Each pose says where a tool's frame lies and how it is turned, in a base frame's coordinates. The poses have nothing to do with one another.
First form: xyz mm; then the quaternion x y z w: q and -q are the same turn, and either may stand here.
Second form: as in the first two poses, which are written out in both.
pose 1, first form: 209.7, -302.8, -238.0, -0.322, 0.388, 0.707, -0.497
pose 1, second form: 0.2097, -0.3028, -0.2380, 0.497, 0.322, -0.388, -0.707
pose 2, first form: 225.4, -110.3, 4.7, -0.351, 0.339, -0.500, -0.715
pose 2, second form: 0.2254, -0.1103, 0.0047, 0.715, 0.351, -0.339, 0.500
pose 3, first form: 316.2, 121.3, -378.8, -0.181, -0.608, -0.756, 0.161
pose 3, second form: 0.3162, 0.1213, -0.3788, 0.161, -0.181, -0.608, -0.756
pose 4, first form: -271.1, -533.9, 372.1, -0.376, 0.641, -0.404, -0.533
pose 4, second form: -0.2711, -0.5339, 0.3721, 0.533, 0.376, -0.641, 0.404
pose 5, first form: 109.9, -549.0, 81.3, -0.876, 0.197, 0.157, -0.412
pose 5, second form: 0.1099, -0.5490, 0.0813, 0.412, 0.876, -0.197, -0.157
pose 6, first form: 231.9, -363.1, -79.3, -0.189, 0.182, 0.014, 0.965
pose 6, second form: 0.2319, -0.3631, -0.0793, 0.965, -0.189, 0.182, 0.014
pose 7, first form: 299.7, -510.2, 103.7, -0.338, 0.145, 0.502, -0.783
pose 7, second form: 0.2997, -0.5102, 0.1037, 0.783, 0.338, -0.145, -0.502
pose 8, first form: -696.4, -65.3, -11.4, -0.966, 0.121, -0.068, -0.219
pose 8, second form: -0.6964, -0.0653, -0.0114, 0.219, 0.966, -0.121, 0.068
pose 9, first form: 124.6, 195.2, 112.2, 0.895, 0.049, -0.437, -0.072
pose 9, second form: 0.1246, 0.1952, 0.1122, 0.072, -0.895, -0.049, 0.437
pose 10, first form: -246.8, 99.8, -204.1, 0.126, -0.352, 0.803, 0.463
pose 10, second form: -0.2468, 0.0998, -0.2041, 0.463, 0.126, -0.352, 0.803
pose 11, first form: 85.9, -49.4, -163.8, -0.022, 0.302, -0.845, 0.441
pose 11, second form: 0.0859, -0.0494, -0.1638, 0.441, -0.022, 0.302, -0.845
